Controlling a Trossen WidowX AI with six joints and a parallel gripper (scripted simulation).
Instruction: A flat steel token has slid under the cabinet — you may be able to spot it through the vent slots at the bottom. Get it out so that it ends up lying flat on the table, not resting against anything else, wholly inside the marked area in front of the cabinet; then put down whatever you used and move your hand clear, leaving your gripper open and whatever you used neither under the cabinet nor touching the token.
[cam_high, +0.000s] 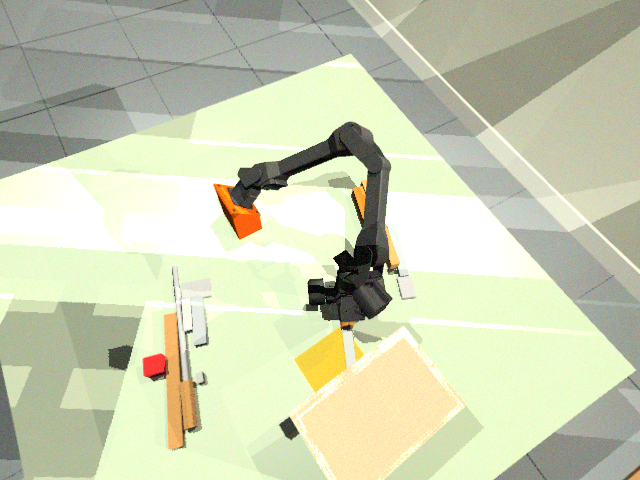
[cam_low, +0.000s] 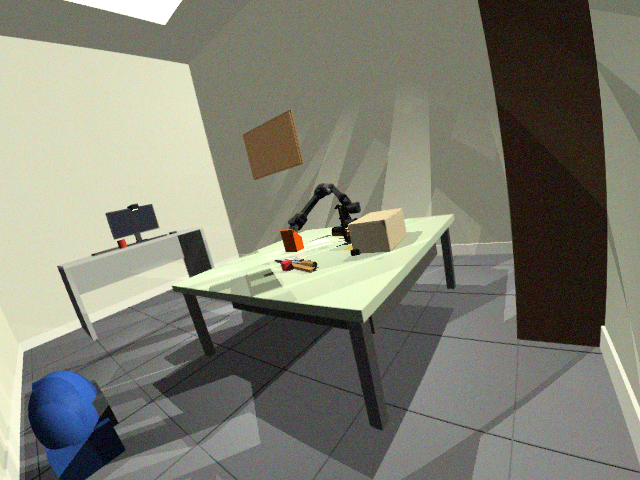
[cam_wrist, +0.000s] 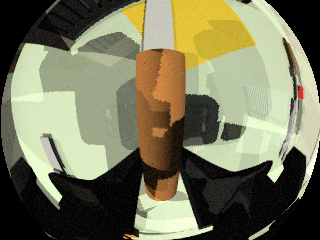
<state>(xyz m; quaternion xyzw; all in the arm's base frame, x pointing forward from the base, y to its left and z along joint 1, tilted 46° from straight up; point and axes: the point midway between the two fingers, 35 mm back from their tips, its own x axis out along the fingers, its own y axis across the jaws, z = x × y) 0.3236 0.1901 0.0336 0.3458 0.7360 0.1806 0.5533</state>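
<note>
My gripper tip is now 19 cm past the orange stick, 17 cm to the right of it and 1 cm below it. Round my gripper tip: short bar (38 cm to the right, 12 cm behind); small grey cube (39 cm to the right, 4 cm ahead); steel token (18 cm ahead, 9 cm to the right).
</note>
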